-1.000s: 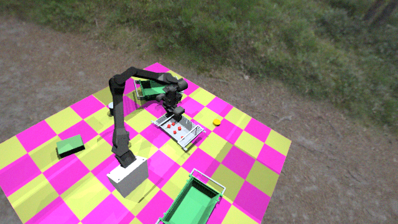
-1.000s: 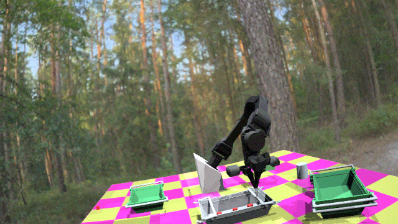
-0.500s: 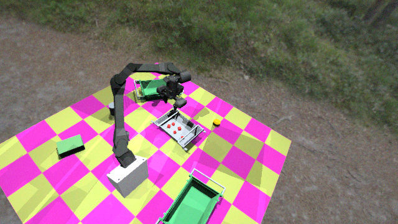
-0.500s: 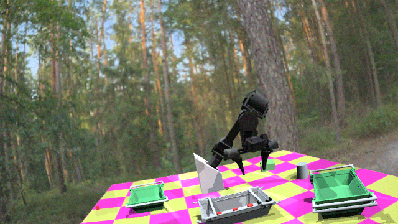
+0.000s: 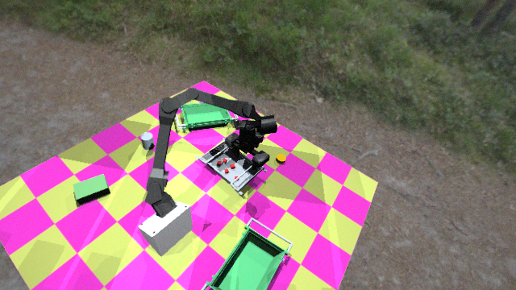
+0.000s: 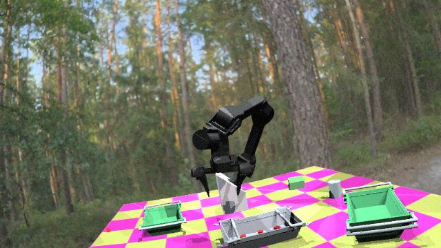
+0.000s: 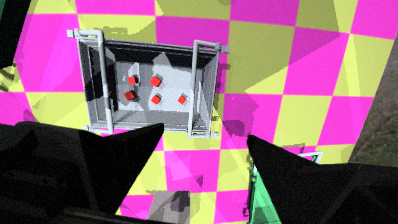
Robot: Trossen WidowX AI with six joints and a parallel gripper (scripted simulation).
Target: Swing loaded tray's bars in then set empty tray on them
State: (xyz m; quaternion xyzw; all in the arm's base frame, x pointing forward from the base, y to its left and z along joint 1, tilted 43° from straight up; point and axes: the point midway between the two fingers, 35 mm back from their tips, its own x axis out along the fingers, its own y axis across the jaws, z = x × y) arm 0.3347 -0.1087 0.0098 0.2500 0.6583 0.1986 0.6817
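Right now my gripper tip is 27 cm past the green tray, 26 cm to the left of it and 12 cm above it. Round my gripper tip: green block 47 cm behind, 42 cm to the left, 15 cm below; grey cylinder 15 cm behind, 48 cm to the left, 13 cm below; yellow object 27 cm ahead, 4 cm to the right, 16 cm below.
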